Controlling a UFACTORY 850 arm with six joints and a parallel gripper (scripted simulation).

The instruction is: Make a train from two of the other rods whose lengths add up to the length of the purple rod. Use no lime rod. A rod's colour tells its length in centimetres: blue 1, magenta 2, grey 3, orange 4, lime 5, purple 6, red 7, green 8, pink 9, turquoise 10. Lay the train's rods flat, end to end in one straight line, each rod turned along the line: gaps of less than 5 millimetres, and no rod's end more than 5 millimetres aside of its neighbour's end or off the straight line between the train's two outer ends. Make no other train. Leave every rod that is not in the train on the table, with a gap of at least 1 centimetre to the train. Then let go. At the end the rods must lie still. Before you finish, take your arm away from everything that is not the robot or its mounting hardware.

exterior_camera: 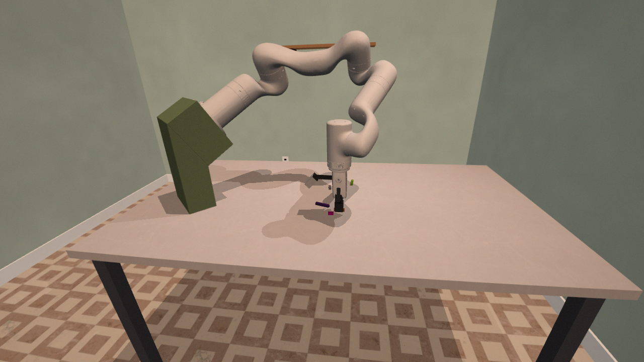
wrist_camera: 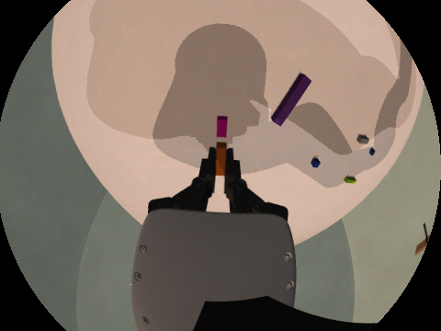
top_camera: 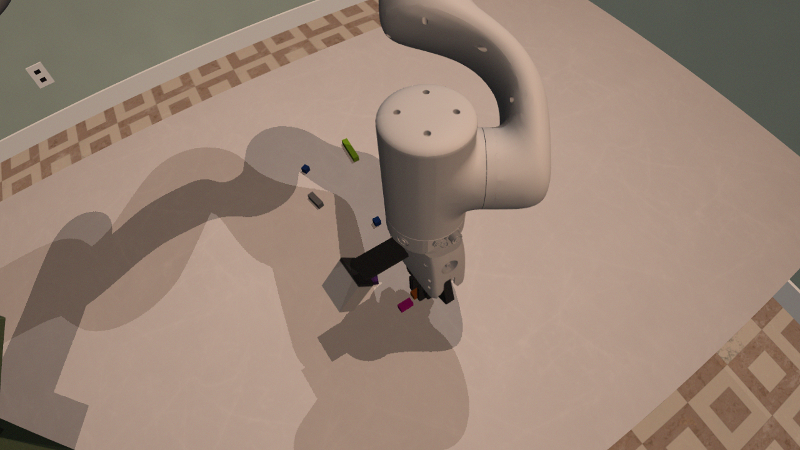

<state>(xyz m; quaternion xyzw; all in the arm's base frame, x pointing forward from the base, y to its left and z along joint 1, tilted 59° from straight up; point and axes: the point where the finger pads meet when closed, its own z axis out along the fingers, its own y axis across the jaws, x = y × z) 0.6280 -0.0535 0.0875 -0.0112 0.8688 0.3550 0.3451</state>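
The orange rod lies 2 cm below my hand. Round my hand: magenta rod: 3 cm below, 3 cm behind, 1 cm to the right; then grey rod: 20 cm to the left, 13 cm behind, 3 cm below; then purple rod: 9 cm behind, 4 cm to the left, 3 cm below.
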